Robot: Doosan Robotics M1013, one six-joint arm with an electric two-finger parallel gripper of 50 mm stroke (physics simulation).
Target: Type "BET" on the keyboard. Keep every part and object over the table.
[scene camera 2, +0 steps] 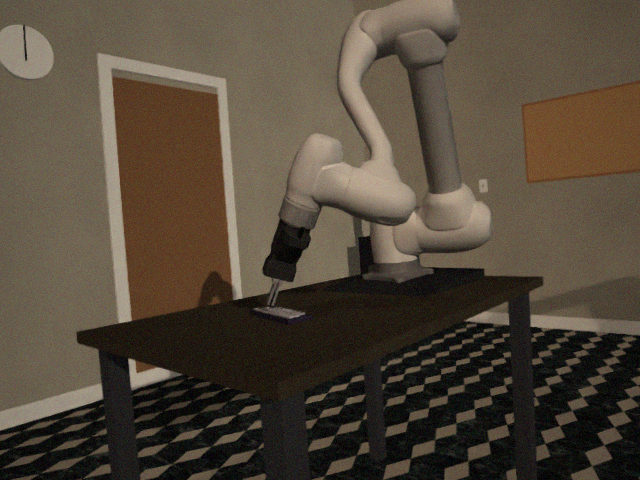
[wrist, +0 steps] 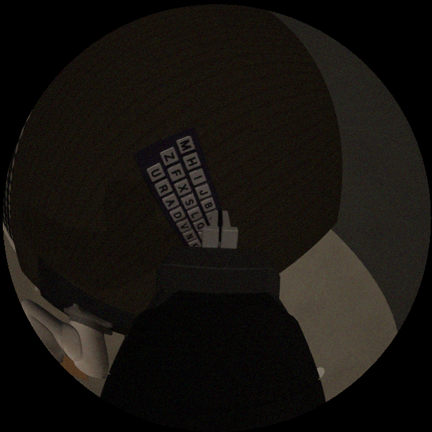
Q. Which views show the keyboard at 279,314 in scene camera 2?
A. Scene camera 2 and the wrist view: all of them.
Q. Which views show my gripper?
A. Scene camera 2 and the wrist view: all of them.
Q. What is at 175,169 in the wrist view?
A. A keyboard.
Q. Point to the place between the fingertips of my gripper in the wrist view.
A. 219,219
